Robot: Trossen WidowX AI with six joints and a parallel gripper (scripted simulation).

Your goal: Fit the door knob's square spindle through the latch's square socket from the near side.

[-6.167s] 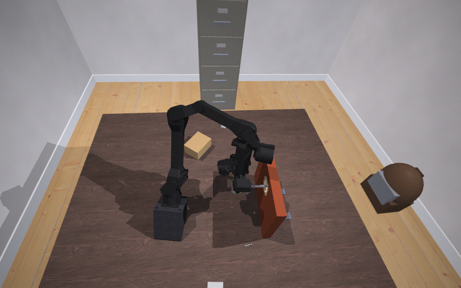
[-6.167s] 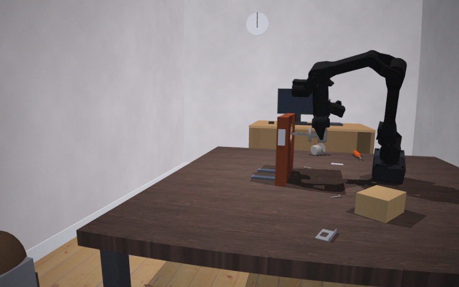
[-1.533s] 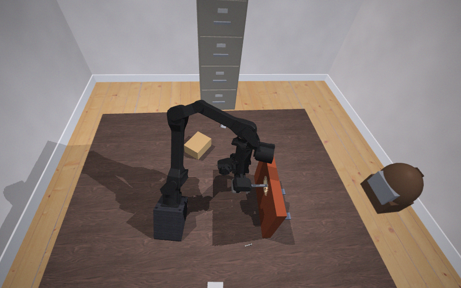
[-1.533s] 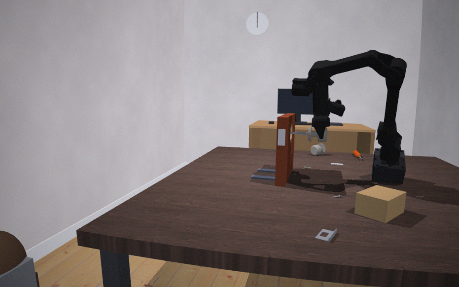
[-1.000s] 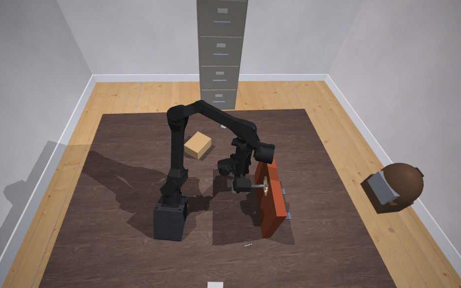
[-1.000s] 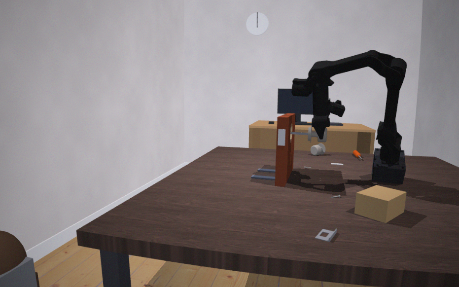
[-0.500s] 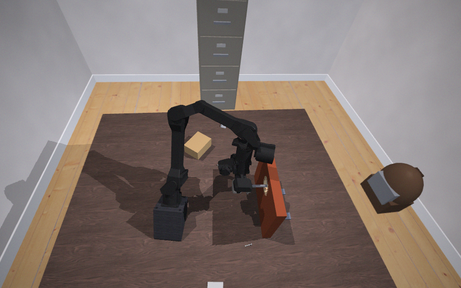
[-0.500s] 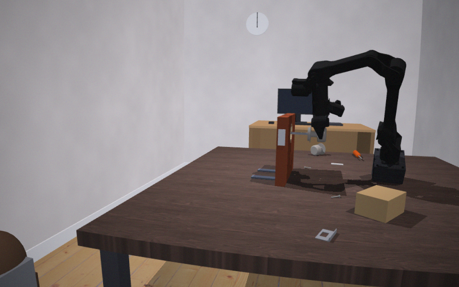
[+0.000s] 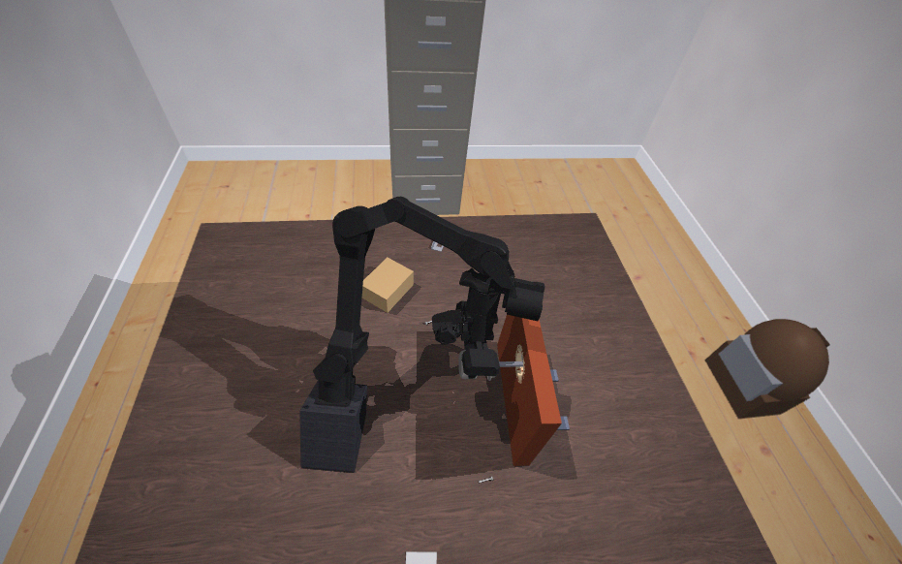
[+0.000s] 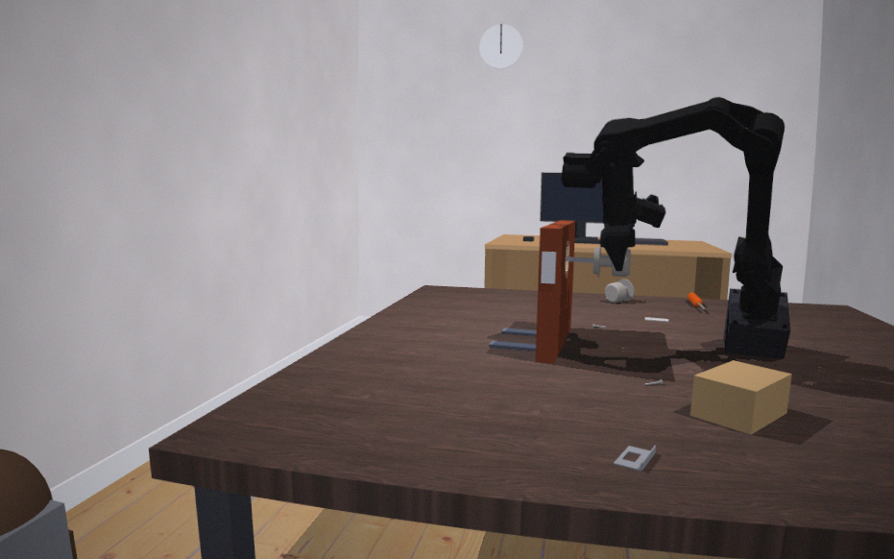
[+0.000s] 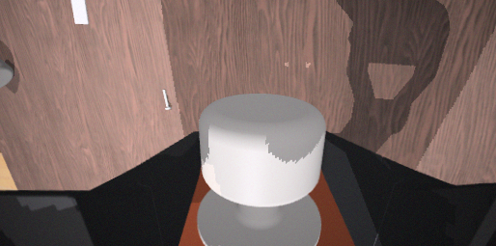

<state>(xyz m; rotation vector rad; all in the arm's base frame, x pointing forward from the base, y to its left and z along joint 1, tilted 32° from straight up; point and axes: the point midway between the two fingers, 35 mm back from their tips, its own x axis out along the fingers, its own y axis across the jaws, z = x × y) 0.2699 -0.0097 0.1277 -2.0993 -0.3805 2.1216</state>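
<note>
Now: the wooden door slab 12 cm ahead of my hand and 5 cm below it. Also, from my hand: door knob (4 cm ahead, 3 cm below); white card (33 cm to the right, 20 cm below, 7 cm behind); tan box (30 cm to the left, 22 cm behind, 17 cm below).
</note>
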